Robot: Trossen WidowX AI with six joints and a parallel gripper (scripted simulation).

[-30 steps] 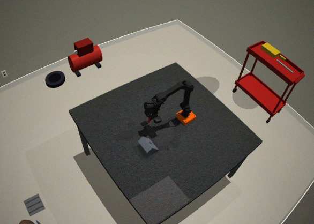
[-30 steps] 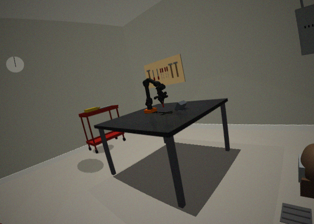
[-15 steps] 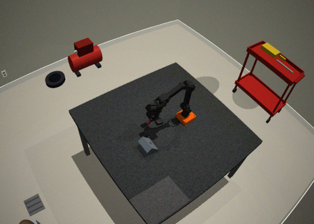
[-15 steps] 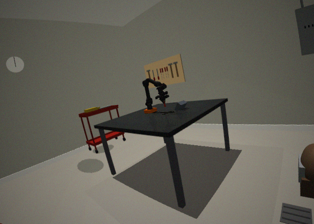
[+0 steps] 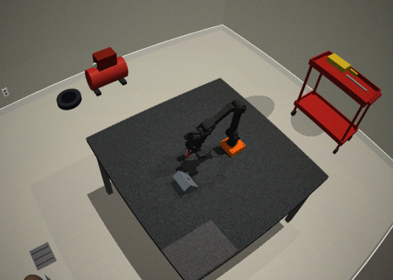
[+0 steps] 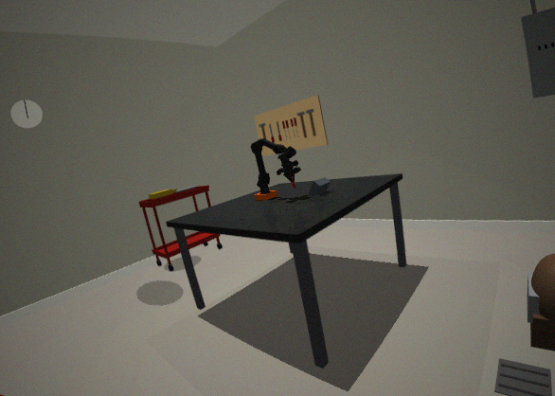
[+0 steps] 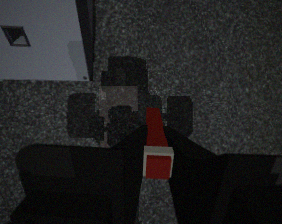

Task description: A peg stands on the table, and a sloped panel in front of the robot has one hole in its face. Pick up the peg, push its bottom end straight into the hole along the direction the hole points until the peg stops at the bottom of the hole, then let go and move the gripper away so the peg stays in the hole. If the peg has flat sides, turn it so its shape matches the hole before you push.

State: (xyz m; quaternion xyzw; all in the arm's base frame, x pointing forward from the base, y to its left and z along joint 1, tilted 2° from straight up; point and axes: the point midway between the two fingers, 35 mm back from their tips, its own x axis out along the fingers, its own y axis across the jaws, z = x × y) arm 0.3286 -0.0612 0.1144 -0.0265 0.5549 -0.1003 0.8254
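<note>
Now: gripper tip 120 mm to the right of the grey sloped panel, 120 mm short of it and 70 mm above it. Round my gripper tip: red square peg: 10 mm behind, 10 mm above.
</note>
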